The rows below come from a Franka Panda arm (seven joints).
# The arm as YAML. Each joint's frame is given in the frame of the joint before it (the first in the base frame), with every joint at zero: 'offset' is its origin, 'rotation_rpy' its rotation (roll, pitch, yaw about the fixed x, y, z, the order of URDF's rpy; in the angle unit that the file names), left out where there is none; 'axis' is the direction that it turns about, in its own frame. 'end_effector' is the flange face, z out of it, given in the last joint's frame.
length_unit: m
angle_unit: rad
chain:
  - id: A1
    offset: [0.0, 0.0, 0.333]
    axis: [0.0, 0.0, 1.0]
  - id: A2
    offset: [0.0, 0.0, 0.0]
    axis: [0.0, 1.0, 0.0]
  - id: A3
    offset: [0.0, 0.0, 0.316]
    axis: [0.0, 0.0, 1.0]
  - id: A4
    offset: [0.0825, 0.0, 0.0]
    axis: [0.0, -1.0, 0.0]
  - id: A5
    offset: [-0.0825, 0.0, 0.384]
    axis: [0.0, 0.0, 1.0]
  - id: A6
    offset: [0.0, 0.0, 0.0]
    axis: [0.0, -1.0, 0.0]
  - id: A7
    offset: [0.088, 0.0, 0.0]
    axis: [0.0, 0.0, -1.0]
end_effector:
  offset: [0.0, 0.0, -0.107]
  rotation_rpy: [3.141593, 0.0, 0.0]
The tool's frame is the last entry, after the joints.
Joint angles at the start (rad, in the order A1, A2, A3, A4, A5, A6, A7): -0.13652, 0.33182, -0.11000, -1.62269, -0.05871, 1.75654, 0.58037
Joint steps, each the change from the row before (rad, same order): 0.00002, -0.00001, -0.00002, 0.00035, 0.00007, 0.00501, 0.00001; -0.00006, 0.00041, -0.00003, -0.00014, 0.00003, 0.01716, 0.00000; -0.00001, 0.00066, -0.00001, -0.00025, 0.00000, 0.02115, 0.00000; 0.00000, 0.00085, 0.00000, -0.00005, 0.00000, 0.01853, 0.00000; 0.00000, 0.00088, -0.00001, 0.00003, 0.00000, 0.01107, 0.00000; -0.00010, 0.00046, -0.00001, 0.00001, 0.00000, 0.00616, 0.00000; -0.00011, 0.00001, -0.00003, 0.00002, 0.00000, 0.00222, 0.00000; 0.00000, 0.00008, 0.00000, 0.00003, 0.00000, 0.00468, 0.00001
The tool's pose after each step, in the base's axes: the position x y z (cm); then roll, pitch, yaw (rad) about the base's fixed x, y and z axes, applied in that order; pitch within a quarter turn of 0, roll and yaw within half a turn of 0. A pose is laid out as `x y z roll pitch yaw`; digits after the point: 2 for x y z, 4 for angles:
61.50 -15.31 41.74 2.9599 0.1099 -0.8177
61.70 -15.35 41.82 2.9693 0.0962 -0.8153
61.95 -15.39 41.91 2.9806 0.0795 -0.8125
62.18 -15.43 41.99 2.9903 0.0649 -0.8101
62.31 -15.45 42.01 2.9960 0.0564 -0.8088
62.39 -15.47 42.03 2.9991 0.0516 -0.8082
62.41 -15.48 42.05 3.0003 0.0498 -0.8080
62.46 -15.49 42.08 3.0029 0.0459 -0.8075

